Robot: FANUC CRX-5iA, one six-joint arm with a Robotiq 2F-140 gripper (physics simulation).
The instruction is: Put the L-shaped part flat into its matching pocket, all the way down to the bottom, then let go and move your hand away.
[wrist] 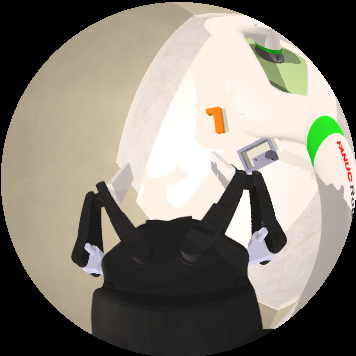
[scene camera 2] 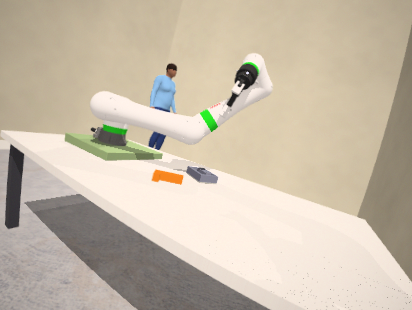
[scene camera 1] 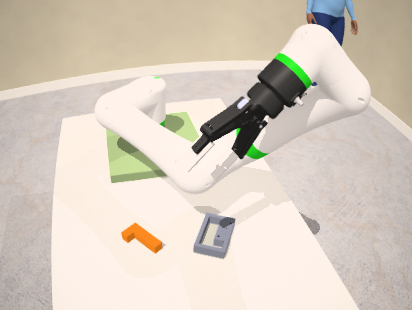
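Pixels of known places: gripper, between the fingertips: (wrist: 169, 164) (scene camera 2: 228, 105) (scene camera 1: 198, 171); arm's base, origin of its link: (wrist: 269, 53) (scene camera 2: 112, 142).
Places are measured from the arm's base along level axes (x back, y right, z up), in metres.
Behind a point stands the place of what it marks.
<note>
The orange L-shaped part (scene camera 1: 145, 239) {x -0.507, y 0.098, z -0.009 m} (scene camera 2: 168, 177) {x -0.497, y 0.109, z -0.022 m} (wrist: 217, 120) {x -0.494, y 0.092, z -0.009 m} lies flat on the table, apart from the block. The grey-blue block (scene camera 1: 210, 251) {x -0.585, y -0.070, z -0.013 m} (scene camera 2: 202, 176) {x -0.564, y -0.034, z -0.010 m} (wrist: 243, 161) {x -0.576, y -0.073, z -0.004 m} with the pocket lies on the table to the part's right in scene camera 1. Its pocket has a pale bottom and holds no part; a dark shadow falls across one corner. My gripper (scene camera 1: 201, 174) {x -0.608, y -0.017, z 0.298 m} (scene camera 2: 226, 109) {x -0.608, y -0.017, z 0.298 m} (wrist: 169, 164) {x -0.608, y -0.017, z 0.298 m} is open with nothing between its fingers. It is high above the table, tilted, and away from both the part and the block.
The arm's base stands on a green plate (scene camera 1: 125, 165) {x -0.161, y 0.113, z -0.003 m} (scene camera 2: 90, 147) {x -0.080, y 0.175, z -0.014 m} (wrist: 297, 77) on the white table (scene camera 1: 90, 280) {x -0.614, y 0.284, z -0.039 m} (scene camera 2: 250, 210) {x -0.815, y 0.056, z -0.039 m}. The arm's white elbow hangs over the table behind the block. A person in blue (scene camera 1: 327, 10) (scene camera 2: 164, 95) stands beyond the table.
</note>
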